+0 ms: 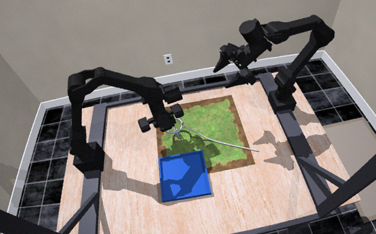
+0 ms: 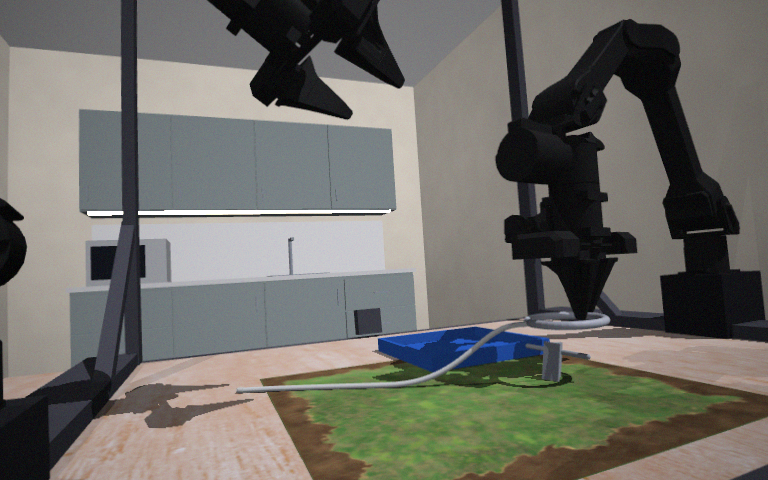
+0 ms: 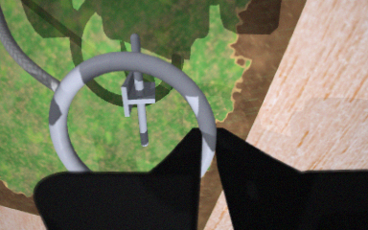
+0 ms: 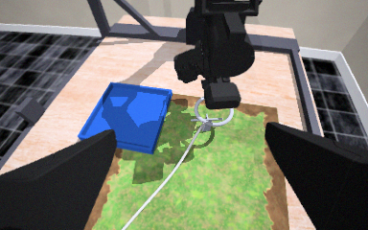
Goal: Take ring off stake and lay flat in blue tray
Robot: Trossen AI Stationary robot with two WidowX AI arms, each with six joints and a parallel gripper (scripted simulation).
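Now: left hand 40 mm to the left of the pale grey ring, 30 mm above it and 10 mm short of it. The rest, counted from my left hand: green mat 140 mm to the right, 110 mm below, 40 mm behind; then grey stake 80 mm below, 50 mm to the right, 10 mm behind; then blue tray 210 mm behind, 90 mm below, 20 mm to the right.
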